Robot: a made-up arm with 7 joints.
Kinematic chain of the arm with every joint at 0, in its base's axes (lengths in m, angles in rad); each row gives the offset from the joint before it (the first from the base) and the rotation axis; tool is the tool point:
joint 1: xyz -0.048 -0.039 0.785 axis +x
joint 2: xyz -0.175 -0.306 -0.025 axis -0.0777 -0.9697 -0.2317
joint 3: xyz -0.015 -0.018 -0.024 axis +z
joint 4: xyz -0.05 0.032 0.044 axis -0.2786 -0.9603 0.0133
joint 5: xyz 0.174 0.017 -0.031 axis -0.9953 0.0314 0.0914
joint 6: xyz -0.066 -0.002 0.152 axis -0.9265 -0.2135 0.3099
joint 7: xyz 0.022 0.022 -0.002 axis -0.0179 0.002 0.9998
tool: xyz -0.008 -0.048 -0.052
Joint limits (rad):
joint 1: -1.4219..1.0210
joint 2: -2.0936..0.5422
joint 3: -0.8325..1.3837
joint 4: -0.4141..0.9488
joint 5: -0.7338..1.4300
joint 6: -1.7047..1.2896
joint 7: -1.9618..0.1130
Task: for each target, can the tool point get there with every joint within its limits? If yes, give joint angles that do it. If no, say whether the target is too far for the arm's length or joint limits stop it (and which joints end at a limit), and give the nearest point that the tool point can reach.
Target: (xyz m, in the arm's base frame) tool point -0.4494 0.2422 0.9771
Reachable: no: joint limits stop it (at a limit: joint 1, joint 4, joint 6, joint 7) | nearest point -0.3739 0.1204 1.0217 | short by 0.150 m
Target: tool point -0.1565 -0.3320 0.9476
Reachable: yes | joints -0.1748 -1.1663 1.0296 0.6548 -0.1450 0.0536 -1.6297
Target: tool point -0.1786 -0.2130 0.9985
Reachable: yes | joints -0.8381 -0.0914 0.5862 -0.2869 -0.2231 -0.1926 -0.0929
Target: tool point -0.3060 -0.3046 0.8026
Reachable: yes | joints 0.3053 -0.2418 1.1391 0.2251 0.9779 0.4936 -0.7171
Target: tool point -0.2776 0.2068 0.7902
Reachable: no: joint limits stop it (at a limit: joint 1, joint 4, joint 6, joint 7) | nearest point -0.2603 0.0908 0.9090 | short by 0.167 m
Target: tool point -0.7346 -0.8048 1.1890
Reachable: no: too far | nearest point -0.4313 -0.4095 0.9805 | short by 0.540 m
